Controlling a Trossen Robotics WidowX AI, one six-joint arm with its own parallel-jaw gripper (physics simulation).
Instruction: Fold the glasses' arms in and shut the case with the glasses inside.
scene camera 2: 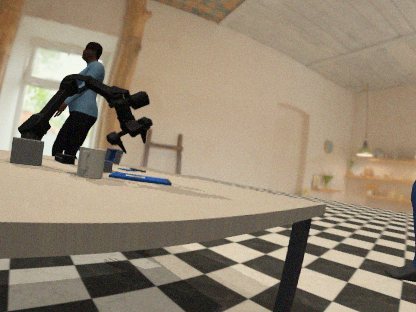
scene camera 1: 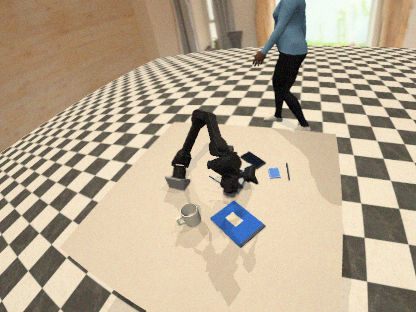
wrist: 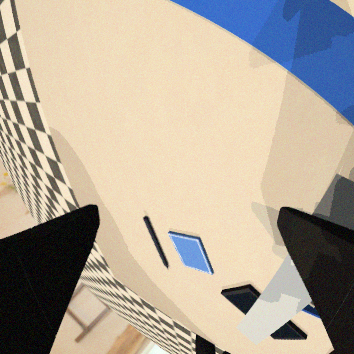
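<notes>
The glasses case stands with its lid raised, blue inside and pale grey outside. In scene camera 1 the gripper covers most of it; in the wrist view part of it shows beside and behind the right finger. One thin blue glasses arm sticks out to the left in scene camera 1. The rest of the glasses is hidden, and the other arm cannot be made out. My gripper is open and empty, above the table near the case, with its fingers pointing down in scene camera 2.
A blue book lies in front of the case. A grey mug stands left of the book. A dark phone, a blue card and a black pen lie behind and right.
</notes>
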